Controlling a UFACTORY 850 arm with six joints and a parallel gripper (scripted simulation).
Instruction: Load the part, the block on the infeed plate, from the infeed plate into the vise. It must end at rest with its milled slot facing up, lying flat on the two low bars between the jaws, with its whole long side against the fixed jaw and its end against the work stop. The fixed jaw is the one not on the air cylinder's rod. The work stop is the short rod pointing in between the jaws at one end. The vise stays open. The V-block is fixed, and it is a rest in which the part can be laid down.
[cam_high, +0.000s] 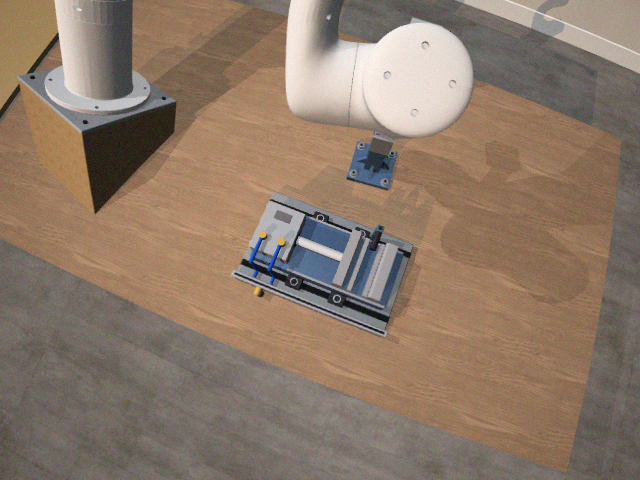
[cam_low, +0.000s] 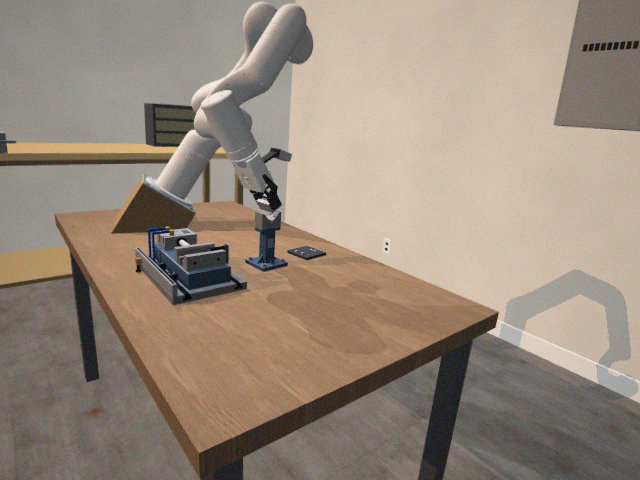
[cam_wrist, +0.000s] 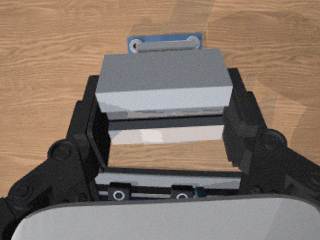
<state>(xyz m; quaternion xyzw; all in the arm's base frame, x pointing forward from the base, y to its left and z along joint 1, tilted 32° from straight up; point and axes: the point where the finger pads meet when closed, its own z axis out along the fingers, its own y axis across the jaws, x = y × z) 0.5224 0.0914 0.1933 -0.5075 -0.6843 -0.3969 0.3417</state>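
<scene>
My gripper is now right at the part. Also, from my hand: work stop (170 mm to the right, 110 mm below, 80 mm ahead); V-block post (140 mm below); moving jaw (220 mm to the right, 120 mm below, 60 mm ahead).
</scene>
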